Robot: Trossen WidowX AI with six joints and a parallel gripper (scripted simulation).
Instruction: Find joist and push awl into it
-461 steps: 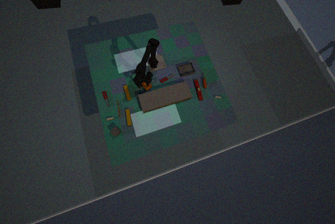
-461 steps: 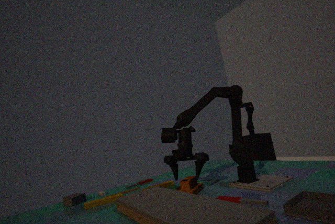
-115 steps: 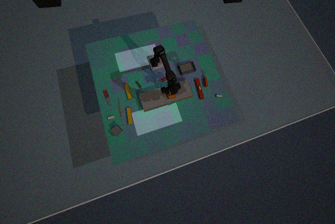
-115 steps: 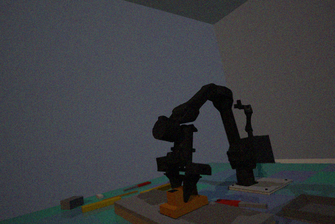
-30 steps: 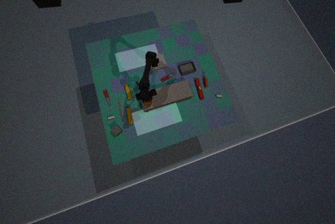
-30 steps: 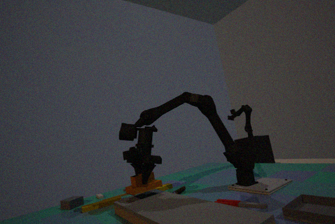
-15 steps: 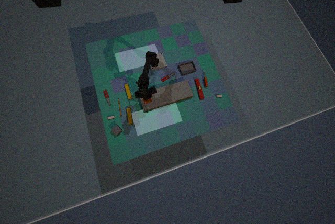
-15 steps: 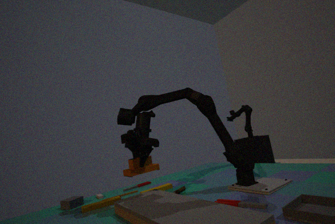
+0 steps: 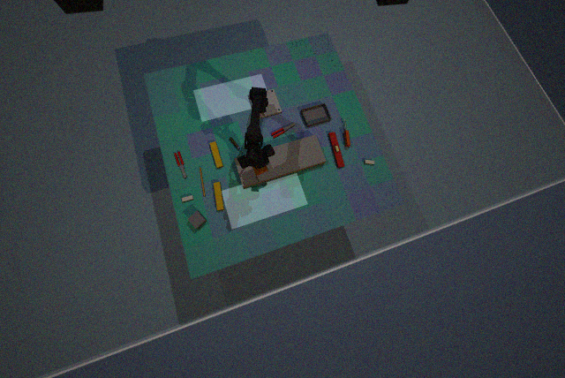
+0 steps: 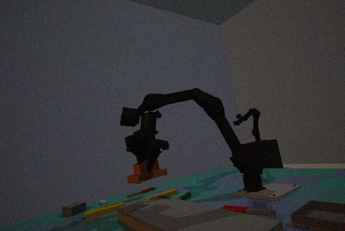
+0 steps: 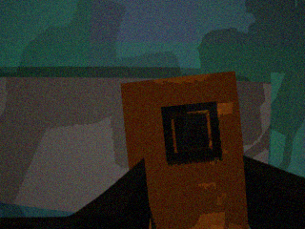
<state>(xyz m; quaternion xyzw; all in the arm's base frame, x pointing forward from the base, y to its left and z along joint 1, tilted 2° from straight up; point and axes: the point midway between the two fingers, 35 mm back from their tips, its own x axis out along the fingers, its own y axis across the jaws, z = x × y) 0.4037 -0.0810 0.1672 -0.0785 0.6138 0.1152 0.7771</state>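
The grey tray lies 420 mm to the left of my gripper tip, 310 mm behind it and 140 mm below it. Round my gripper tip: stud finder 20 mm above; then pencil 330 mm to the right, 150 mm below, 10 mm ahead; then brown-handled awl 170 mm behind, 150 mm below, 100 mm to the right.
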